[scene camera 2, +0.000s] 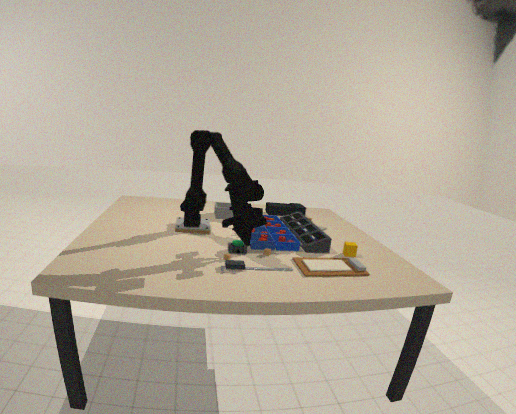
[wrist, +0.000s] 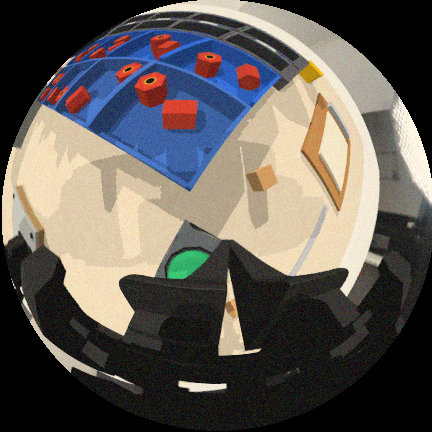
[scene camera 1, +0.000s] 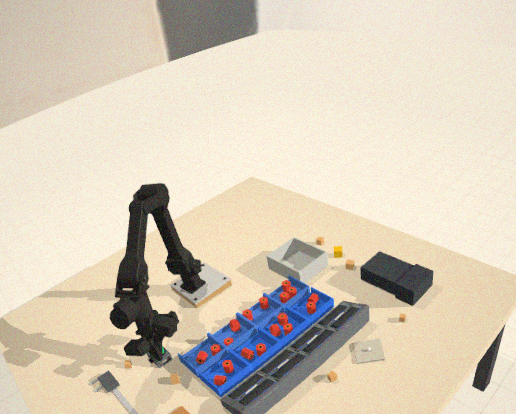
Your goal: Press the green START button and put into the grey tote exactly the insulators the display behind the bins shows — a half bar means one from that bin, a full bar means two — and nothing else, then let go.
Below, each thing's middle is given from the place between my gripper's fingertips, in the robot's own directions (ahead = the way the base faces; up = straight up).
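Grey tote point(scene camera 1: 299, 259): 550 mm to the left of my hand, 30 mm ahead. Black box point(scene camera 1: 408, 282): 350 mm ahead of my hand, 640 mm to the left. Going by their middles, grey tote nearest to my hand of the things named here.
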